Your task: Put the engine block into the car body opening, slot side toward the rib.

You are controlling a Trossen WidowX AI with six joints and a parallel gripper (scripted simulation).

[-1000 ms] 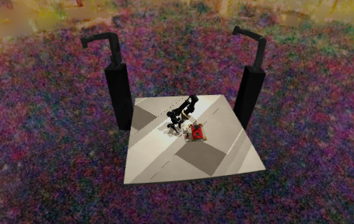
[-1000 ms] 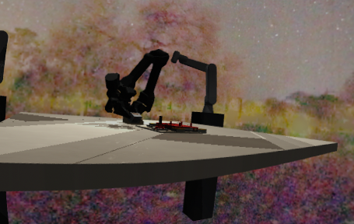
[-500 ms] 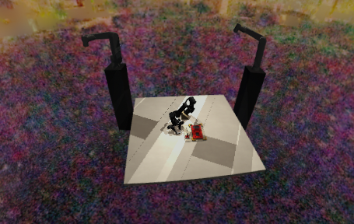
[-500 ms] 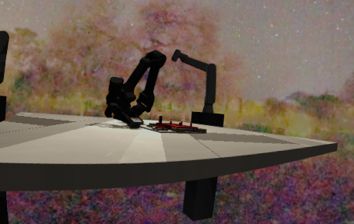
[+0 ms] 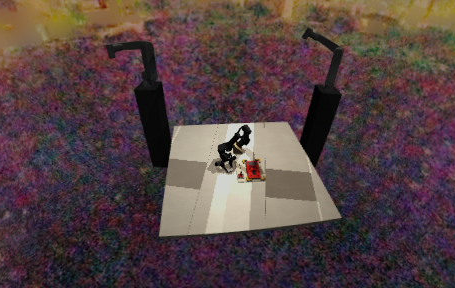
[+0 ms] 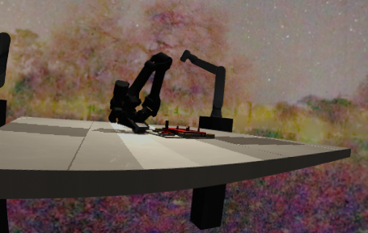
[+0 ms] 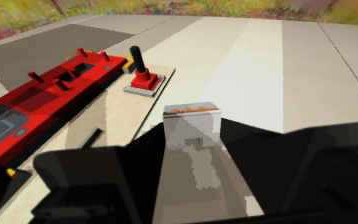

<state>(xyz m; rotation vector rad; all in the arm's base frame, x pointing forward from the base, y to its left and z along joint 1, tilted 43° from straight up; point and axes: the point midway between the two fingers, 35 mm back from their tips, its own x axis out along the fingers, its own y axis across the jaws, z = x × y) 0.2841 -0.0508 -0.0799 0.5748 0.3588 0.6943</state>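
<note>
Now: gripper tip 10 mm past the grey engine block.
</note>
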